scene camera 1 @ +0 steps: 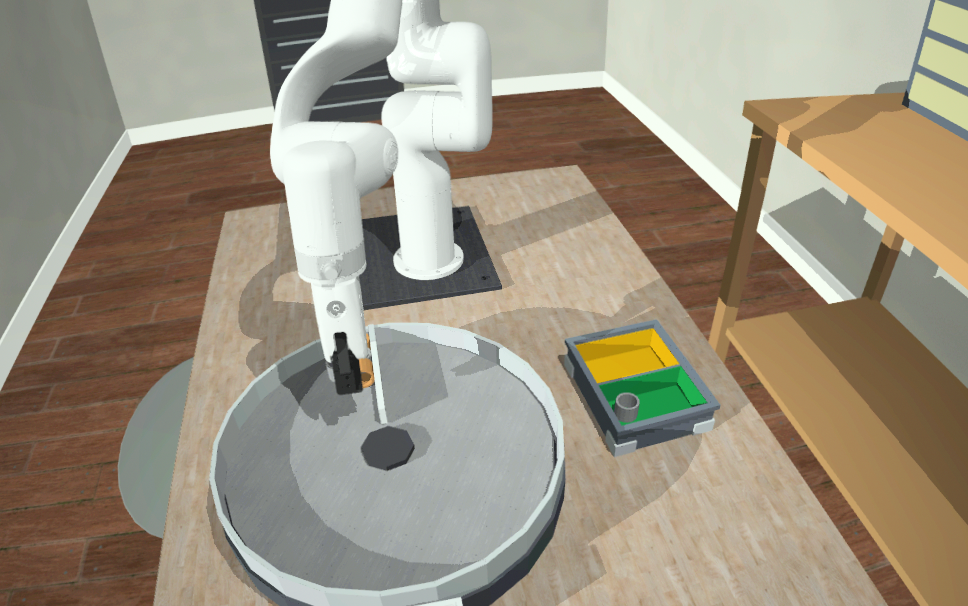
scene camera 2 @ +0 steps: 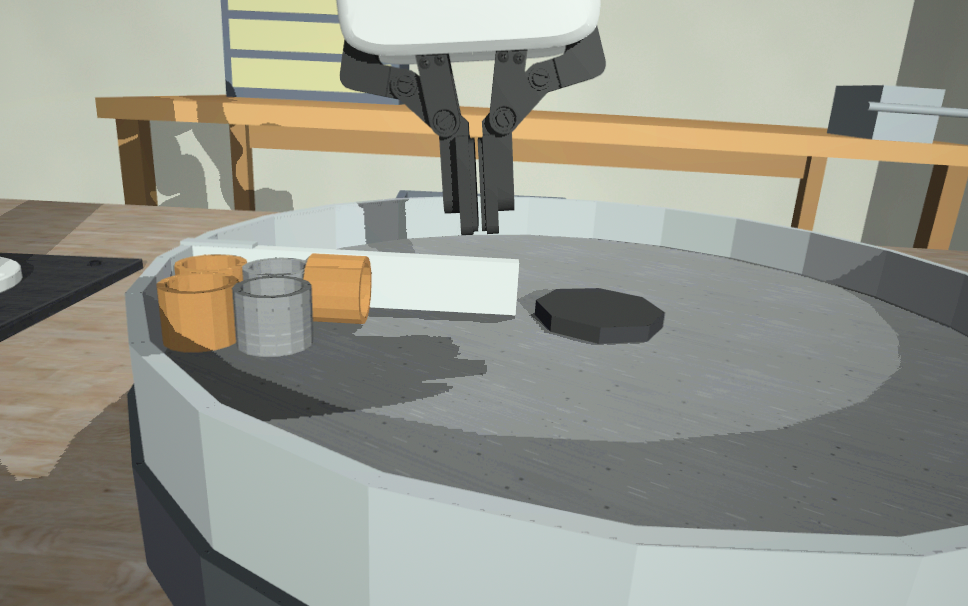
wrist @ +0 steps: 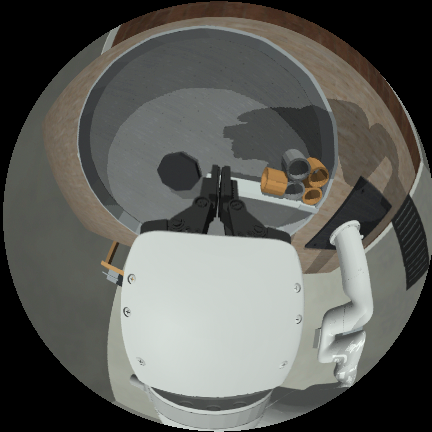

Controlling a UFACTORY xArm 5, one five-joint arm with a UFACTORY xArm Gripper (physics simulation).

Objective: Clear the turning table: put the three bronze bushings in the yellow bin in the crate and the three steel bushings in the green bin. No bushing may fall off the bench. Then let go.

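Places are measured from the arm's base along level axes (x ahead, y left, z up), in millimetres.
Pixels of known places: gripper, fingertip midpoint: (scene camera 1: 349, 389) (scene camera 2: 480, 229) (wrist: 219, 176); arm's base, link origin: (scene camera 1: 428, 260) (wrist: 344, 232).
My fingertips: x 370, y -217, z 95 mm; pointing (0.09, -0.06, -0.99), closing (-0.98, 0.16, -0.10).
For each thing: its middle in the pictures, then the offset to it from my fingertips. "pt": a spot on its surface instead.
- turning table, body centre: (scene camera 2: 597, 322) (scene camera 1: 388, 450) (wrist: 178, 170) dx +67, dy +23, dz -52 mm
- bronze bushing, body centre: (scene camera 2: 338, 288) (wrist: 272, 181) (scene camera 1: 362, 372) dx -62, dy +26, dz -35 mm
- third steel bushing, body centre: (scene camera 1: 626, 407) dx +96, dy +344, dz -85 mm
- white bar, surface spot: (scene camera 2: 442, 285) (scene camera 1: 377, 396) pt dx -12, dy +33, dz -35 mm
- dark hub, body centre: (scene camera 2: 598, 313) (scene camera 1: 387, 447) (wrist: 177, 172) dx +67, dy +23, dz -47 mm
- crate, surface spot: (scene camera 1: 667, 422) pt dx +161, dy +362, dz -60 mm
My gripper (scene camera 1: 348, 389) (scene camera 2: 479, 230) (wrist: 219, 176) is shut and empty, above the turning table (scene camera 1: 464, 500) (scene camera 2: 571, 400) (wrist: 200, 70) near the white bar. A bronze bushing (scene camera 1: 367, 373) (scene camera 2: 337, 289) (wrist: 274, 181) lies on its side against the bar. Beside it two steel bushings, a front one (scene camera 2: 272, 318) (wrist: 296, 164) and a back one (scene camera 2: 275, 265) (wrist: 294, 190), stand upright. Two more bronze bushings, one in front (scene camera 2: 198, 314) (wrist: 318, 172) and one behind (scene camera 2: 210, 262) (wrist: 312, 195), stand by the rim. A third steel bushing (scene camera 1: 627, 405) stands in the green bin (scene camera 1: 664, 396). The yellow bin (scene camera 1: 614, 357) holds no bushing.
The white bar (scene camera 1: 378, 385) (scene camera 2: 442, 285) runs inward from the turning table's rim. A dark hub (scene camera 1: 387, 448) (scene camera 2: 600, 314) (wrist: 179, 171) is at its centre. The crate (scene camera 1: 667, 422) stands on the bench to the right in scene camera 1. A wooden shelf (scene camera 1: 857, 164) stands beyond it.
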